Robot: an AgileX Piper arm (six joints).
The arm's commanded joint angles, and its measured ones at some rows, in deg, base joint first. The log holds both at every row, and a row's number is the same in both.
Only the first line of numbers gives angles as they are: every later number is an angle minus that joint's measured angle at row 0.
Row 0, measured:
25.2 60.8 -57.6 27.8 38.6 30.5
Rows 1 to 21, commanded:
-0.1 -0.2 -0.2 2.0 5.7 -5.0
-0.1 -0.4 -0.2 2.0 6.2 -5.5
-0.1 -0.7 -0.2 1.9 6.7 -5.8
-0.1 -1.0 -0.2 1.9 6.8 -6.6
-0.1 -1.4 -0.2 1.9 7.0 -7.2
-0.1 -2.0 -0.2 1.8 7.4 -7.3
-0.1 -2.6 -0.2 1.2 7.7 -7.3
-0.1 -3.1 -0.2 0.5 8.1 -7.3
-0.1 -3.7 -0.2 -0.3 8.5 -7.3
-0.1 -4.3 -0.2 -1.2 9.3 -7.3
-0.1 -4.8 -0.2 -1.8 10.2 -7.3
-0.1 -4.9 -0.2 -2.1 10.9 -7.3
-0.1 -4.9 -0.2 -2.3 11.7 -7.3
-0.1 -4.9 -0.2 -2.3 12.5 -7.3
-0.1 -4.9 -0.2 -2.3 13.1 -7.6
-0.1 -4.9 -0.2 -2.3 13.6 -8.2
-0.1 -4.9 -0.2 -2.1 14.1 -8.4
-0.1 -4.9 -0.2 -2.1 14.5 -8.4
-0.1 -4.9 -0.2 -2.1 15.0 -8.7
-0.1 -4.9 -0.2 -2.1 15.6 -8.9
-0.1 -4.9 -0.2 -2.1 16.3 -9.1
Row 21, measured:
0.0 -4.3 0.0 -1.8 9.4 -7.2
